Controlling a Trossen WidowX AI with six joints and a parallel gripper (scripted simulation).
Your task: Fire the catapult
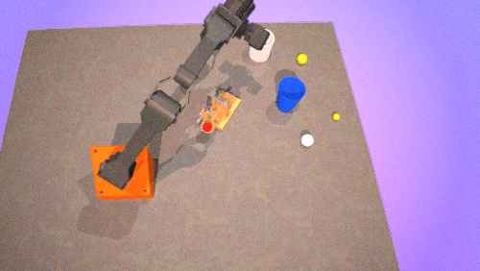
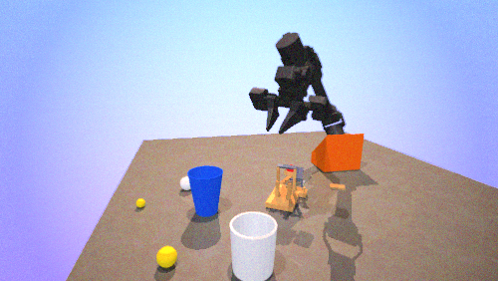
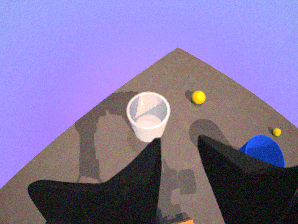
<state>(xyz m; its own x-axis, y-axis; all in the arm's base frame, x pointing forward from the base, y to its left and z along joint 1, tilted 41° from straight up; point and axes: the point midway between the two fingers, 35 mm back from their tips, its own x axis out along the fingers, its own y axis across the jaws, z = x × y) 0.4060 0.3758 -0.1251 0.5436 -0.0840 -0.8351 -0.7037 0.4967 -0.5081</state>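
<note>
Right now my gripper tip is 160 mm past the red ball, 250 mm to the left of it and 190 mm above it. Also, from my gripper tip: white mug 70 mm ahead, 100 mm to the left, 230 mm below; blue cup 140 mm ahead, 140 mm to the right, 230 mm below; large yellow ball 240 mm ahead, 60 mm to the left, 240 mm below.
</note>
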